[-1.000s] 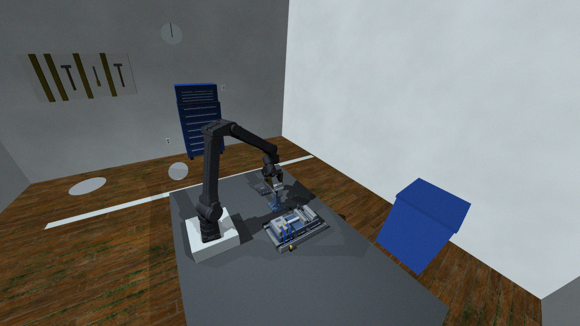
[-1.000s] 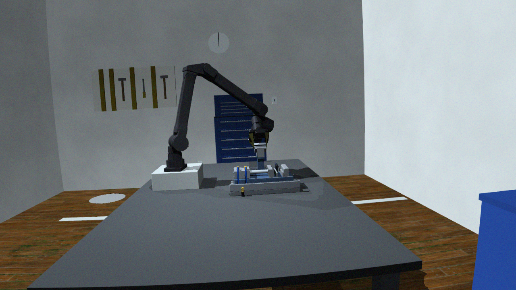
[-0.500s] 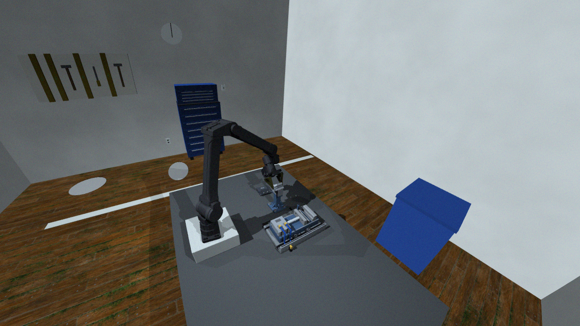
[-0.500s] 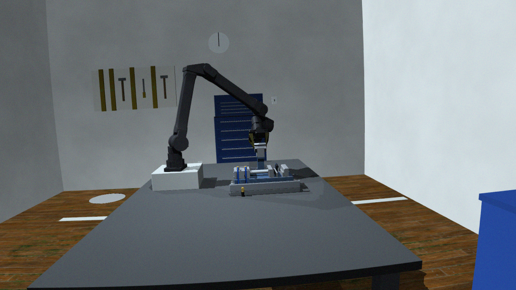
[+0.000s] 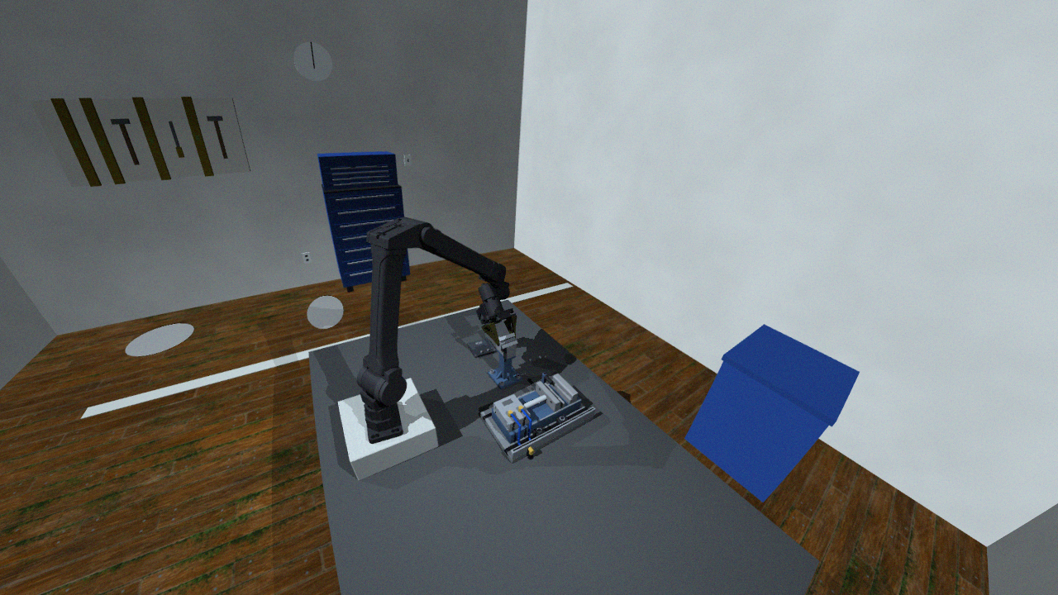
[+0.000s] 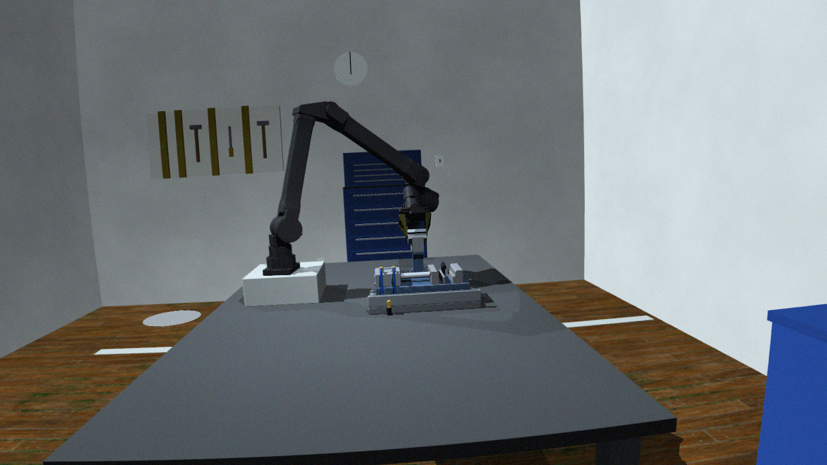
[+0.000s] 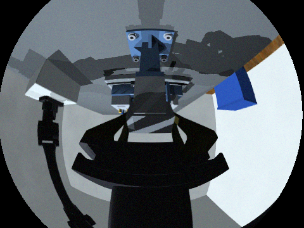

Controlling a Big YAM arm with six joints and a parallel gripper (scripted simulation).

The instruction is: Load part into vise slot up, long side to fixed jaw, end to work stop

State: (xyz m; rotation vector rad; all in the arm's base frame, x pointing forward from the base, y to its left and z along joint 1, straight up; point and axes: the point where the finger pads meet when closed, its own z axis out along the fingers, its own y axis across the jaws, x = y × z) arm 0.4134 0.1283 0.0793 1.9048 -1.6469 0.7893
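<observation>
Right now my hand is 1 cm to the left of the part. The rest, counted from my hand: air cylinder (22 cm to the right, 9 cm below, 8 cm behind); vise (21 cm to the right, 12 cm below, 2 cm ahead).
</observation>
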